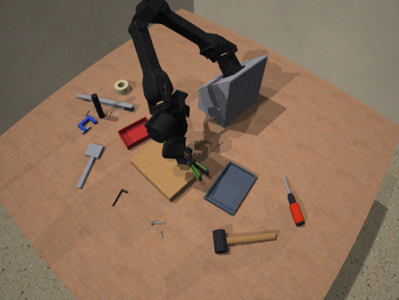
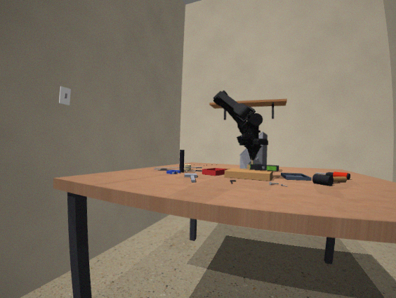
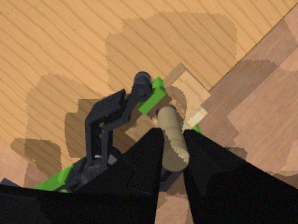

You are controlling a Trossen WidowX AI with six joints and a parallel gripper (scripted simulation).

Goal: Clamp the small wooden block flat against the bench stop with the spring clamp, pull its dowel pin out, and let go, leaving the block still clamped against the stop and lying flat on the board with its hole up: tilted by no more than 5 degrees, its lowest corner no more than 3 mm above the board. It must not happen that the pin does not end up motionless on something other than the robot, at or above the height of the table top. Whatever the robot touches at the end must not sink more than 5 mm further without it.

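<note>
Right now my hand is 40 mm above the dowel pin. The rest, counted from my hand: small wooden block 70 mm below; wooden board 60 mm ahead, 100 mm below; bench stop 10 mm behind, 70 mm below.
</note>
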